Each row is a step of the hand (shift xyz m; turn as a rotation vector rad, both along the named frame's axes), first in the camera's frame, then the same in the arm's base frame.
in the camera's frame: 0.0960 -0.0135 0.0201 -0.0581 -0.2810 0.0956
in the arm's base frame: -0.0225 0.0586 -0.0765 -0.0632 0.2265 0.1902
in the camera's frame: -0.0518 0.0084 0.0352 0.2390 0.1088 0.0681
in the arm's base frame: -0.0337 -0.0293 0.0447 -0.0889 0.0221 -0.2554
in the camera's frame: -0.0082 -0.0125 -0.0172 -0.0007 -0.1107 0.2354
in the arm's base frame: 0.0187 0.0059 0.0116 -0.2223 0.1141 0.0723
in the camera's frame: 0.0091 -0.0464 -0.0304 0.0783 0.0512 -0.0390
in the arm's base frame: 0.0347 0.0428 0.0110 0.0302 -0.0109 -0.0961
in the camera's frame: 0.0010 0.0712 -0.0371 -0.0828 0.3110 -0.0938
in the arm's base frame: 0.0294 -0.0648 -0.0372 0.0641 -0.3192 -0.0800
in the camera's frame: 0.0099 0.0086 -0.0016 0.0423 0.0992 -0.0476
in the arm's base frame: 0.0003 -0.0030 -0.0129 0.0352 -0.0707 -0.0875
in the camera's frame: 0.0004 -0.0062 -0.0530 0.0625 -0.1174 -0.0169
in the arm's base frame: 0.0533 0.0018 -0.0020 0.0265 0.1314 -0.0018
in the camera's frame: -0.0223 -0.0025 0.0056 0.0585 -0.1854 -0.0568
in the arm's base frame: -0.0044 -0.0079 0.0213 0.0734 0.1864 0.0300
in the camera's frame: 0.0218 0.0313 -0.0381 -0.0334 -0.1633 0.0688
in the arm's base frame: 0.0337 -0.0200 -0.0370 -0.0499 0.1328 0.1114
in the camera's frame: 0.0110 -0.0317 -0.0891 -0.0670 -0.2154 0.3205
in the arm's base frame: 0.0914 0.0265 -0.0025 -0.2932 0.1811 0.1867
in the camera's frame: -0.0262 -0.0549 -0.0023 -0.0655 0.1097 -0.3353
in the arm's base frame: 0.0091 0.0357 0.0485 0.3244 -0.1518 -0.0221
